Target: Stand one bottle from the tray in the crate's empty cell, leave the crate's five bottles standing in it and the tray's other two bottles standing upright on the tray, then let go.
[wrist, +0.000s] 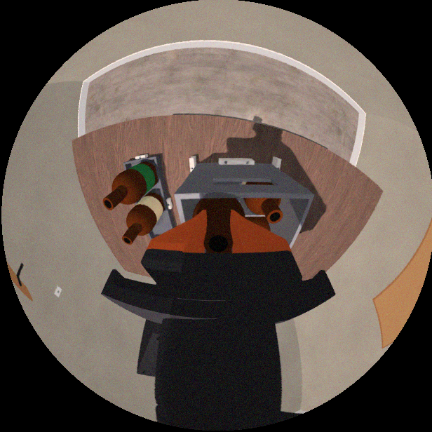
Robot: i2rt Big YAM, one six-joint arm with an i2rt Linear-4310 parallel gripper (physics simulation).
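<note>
My gripper (218, 214) is shut on the neck of a brown bottle (218, 212), whose dark mouth points at the camera. The held bottle's body is at the left part of the grey crate (245, 179); its base is hidden, so its depth in a cell cannot be told. A brown bottle (264, 204) stands in the crate at the right, and part of another bottle (258, 223) shows nearer the orange fingers. The crate's other bottles and cells are hidden. On the grey tray (161, 226) at the left stand a green-banded bottle (131, 185) and a cream-banded bottle (145, 216), both upright.
The crate and tray are on a brown wooden table (345, 200). White brackets (193, 163) (276, 162) stand behind the crate, and a small white fitting (169, 203) is between tray and crate. A pale-rimmed grey-brown surface (215, 80) lies beyond the table.
</note>
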